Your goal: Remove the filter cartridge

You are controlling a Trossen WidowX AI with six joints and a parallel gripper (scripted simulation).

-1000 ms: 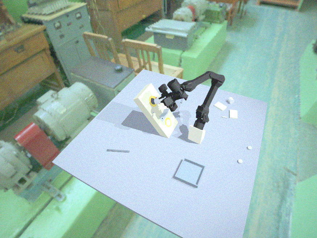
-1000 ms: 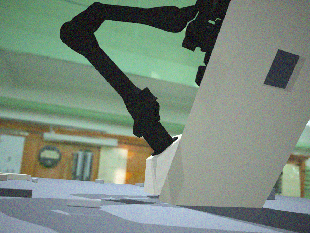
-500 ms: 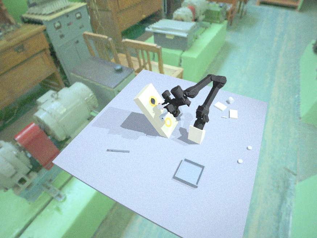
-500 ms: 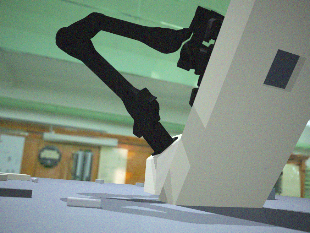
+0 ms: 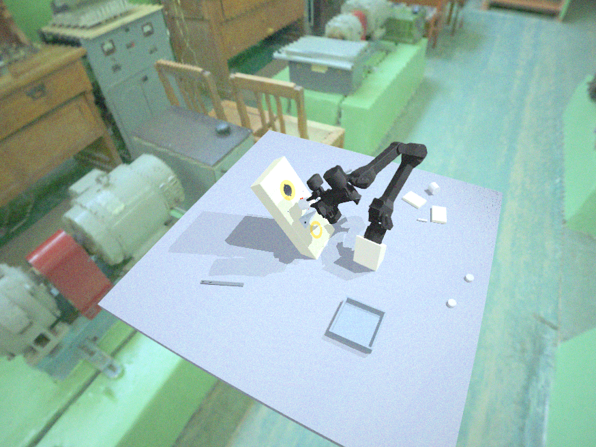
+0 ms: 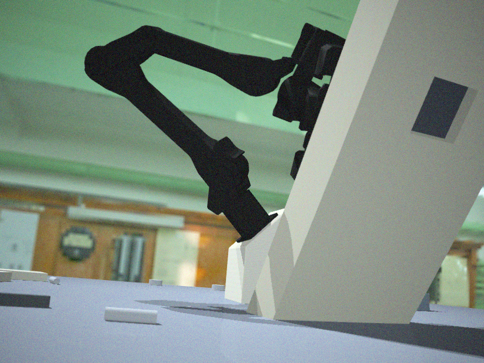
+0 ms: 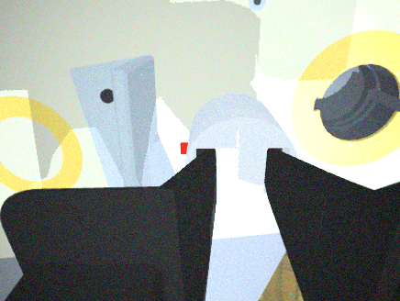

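Right now my gripper tip is 1 cm short of the round filter cartridge and 1 cm above it. Round my gripper tip: cream service panel 5 cm below, 5 cm ahead; then tray 34 cm behind, 27 cm to the left, 20 cm below.
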